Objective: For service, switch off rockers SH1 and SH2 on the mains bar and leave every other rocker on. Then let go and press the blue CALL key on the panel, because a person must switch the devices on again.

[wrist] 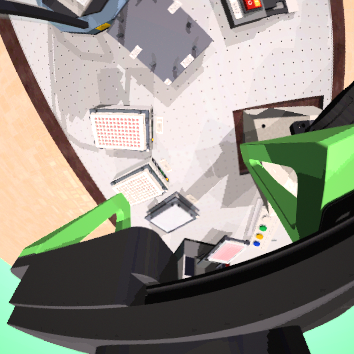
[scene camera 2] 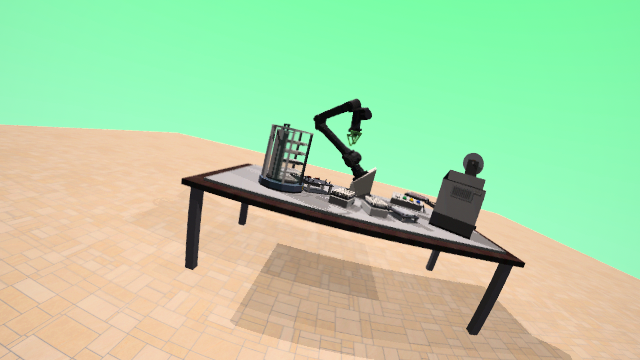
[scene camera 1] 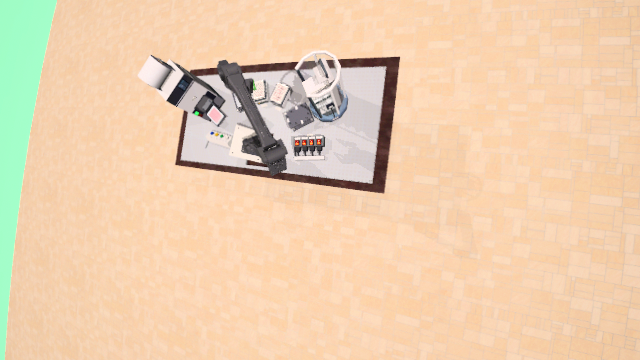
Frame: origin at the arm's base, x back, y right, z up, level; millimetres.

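Seen in the pictures: gripper, fingertip midpoint: [wrist: 179, 176] [scene camera 2: 351, 145] [scene camera 1: 255, 98]; arm's base, link origin: [scene camera 2: 360, 176] [scene camera 1: 251, 148].
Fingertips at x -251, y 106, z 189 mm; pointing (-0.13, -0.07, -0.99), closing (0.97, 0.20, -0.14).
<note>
Offsets run from my fingertips to a thing's top centre.
The mains bar @[dx +169, dy +256, dz -260 mm] [scene camera 1: 311, 143] [wrist: 252, 19] stands right of the arm's base in scene camera 1, with a row of red rockers. The wrist view cuts it off at the top edge. The rockers' labels and on or off positions are too small to tell. The pale key panel @[dx +217, dy -461, dz -229 mm] [scene camera 1: 225, 139] [wrist: 265, 229] lies left of the base; its blue key @[dx +187, dy -533, dz -238 mm] [scene camera 1: 212, 133] [wrist: 256, 244] is at one end beside a yellow and a green key. My gripper [scene camera 2: 354, 139] [wrist: 179, 176] is open and empty, pointing down high above the table, apart from bar and panel. The arm mostly hides it in scene camera 1.
A round rack tower with a blue base [scene camera 1: 331, 116] [scene camera 2: 280, 186] stands near a dark plate @[dx -28, dy +144, dz -237 mm] [scene camera 1: 298, 116] [wrist: 160, 37]. Two dotted trays @[dx -166, dy -28, dz -244 mm] [wrist: 119, 129] @[dx -178, dy -202, dz -244 mm] [wrist: 140, 186] and a grey tray @[dx -119, dy -369, dz -272 mm] [wrist: 171, 215] lie beyond the base. A tall machine @[dx -71, dy -703, dz +143 mm] [scene camera 2: 457, 202] stands near the panel.
</note>
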